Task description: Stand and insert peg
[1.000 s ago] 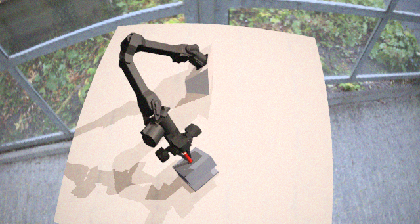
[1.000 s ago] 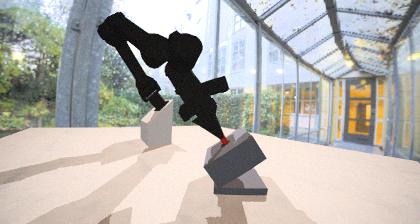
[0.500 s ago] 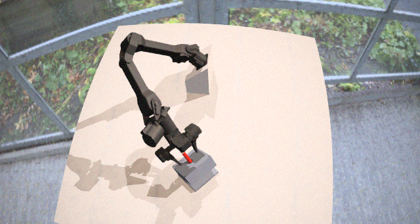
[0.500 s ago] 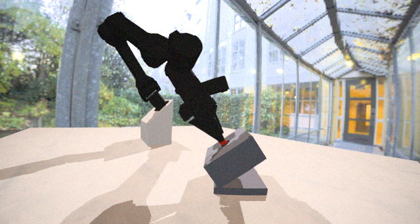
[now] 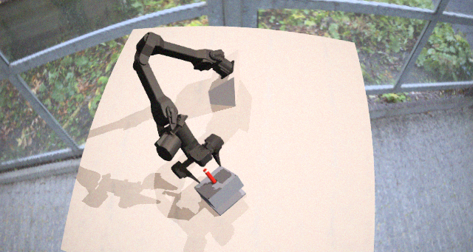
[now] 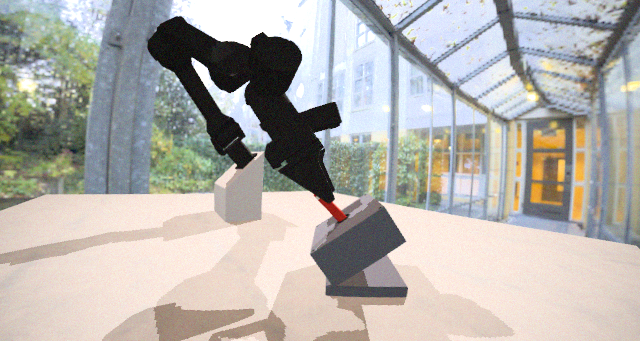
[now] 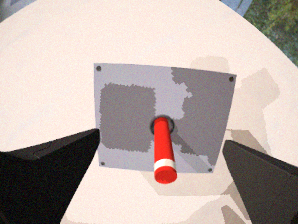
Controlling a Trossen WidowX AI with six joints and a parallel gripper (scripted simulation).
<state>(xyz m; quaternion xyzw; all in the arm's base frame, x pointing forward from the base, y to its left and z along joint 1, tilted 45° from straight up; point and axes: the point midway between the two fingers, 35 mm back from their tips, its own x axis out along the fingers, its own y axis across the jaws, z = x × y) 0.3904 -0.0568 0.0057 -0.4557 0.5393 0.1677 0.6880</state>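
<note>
Now: the red peg 10 mm to the right of my gripper tip and 10 mm below it. From my gripper tip the other things lie so: flat grey base plate (40 mm ahead, 40 mm to the left, 120 mm below); then grey sloped panel (20 mm ahead, 20 mm to the left, 50 mm below).
</note>
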